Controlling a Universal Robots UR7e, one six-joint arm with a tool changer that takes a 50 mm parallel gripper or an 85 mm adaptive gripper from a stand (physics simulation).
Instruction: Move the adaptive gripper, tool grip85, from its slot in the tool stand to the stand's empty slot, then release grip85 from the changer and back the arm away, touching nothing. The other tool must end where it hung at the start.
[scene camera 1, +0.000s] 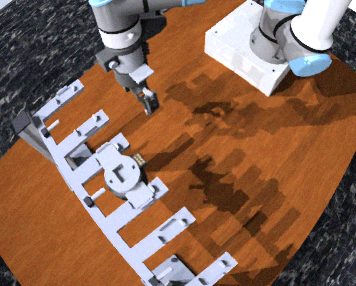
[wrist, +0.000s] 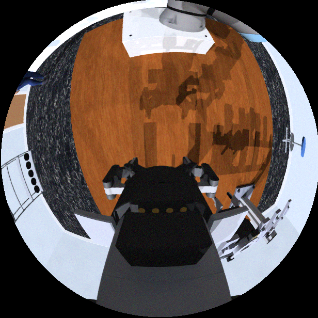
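Pixels of known places: arm's base, link origin: (scene camera 1: 270, 46).
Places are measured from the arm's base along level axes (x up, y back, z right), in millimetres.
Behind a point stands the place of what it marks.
Note:
The adaptive gripper grip85 (scene camera 1: 148, 103) @(x 127, y -469, z 73 mm) (wrist: 161, 166) is on the arm's changer, pointing down, with its fingers apart and no object between them. It hangs beyond the stand's upper-left end in the scene view, apart from the stand. The pale grey tool stand (scene camera 1: 65, 172) @(x 176, y -697, z 72 mm) (wrist: 254, 212) has its middle slot filled by the other tool (scene camera 1: 131, 178) @(x 194, y -614, z -39 mm), whose round changer plate faces up. The arms of the upper-left slot (scene camera 1: 61, 99) @(x 176, y -601, z 211 mm) and the lower-right slot (scene camera 1: 172, 231) @(x 176, y -635, z -149 mm) hold no tool. The gripper's underside and the other tool's fingers are hidden in the scene view.
The white robot base block (scene camera 1: 227, 37) @(x 0, y -75, z 127 mm) (wrist: 150, 36) stands on the brown wooden table (scene camera 1: 295, 150) @(x -106, y -208, z -259 mm) (wrist: 107, 100), beyond the gripper from the stand. Upright pins stand on the slot arms. Dark shadows of the arm and stand lie across the table.

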